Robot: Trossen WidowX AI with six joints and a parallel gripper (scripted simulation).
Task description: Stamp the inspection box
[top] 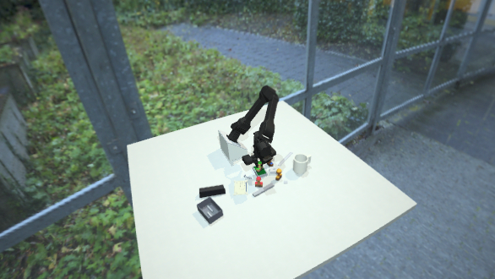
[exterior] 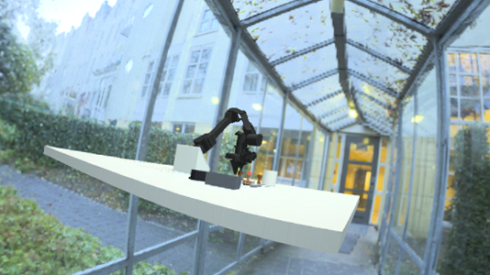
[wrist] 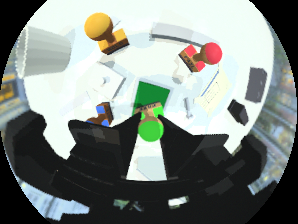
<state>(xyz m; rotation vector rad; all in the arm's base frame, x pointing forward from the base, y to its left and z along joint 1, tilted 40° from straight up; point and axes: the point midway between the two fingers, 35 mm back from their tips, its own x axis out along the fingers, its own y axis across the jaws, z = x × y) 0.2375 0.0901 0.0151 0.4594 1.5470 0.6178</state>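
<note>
My gripper tip is now right at the green-knobbed stamp. From my gripper tip the other things lie so: red-knobbed stamp: 10 cm ahead, 5 cm to the right, 2 cm below; grey bar: 14 cm ahead, 4 cm to the right, 3 cm below; green ink pad: 3 cm below.
</note>
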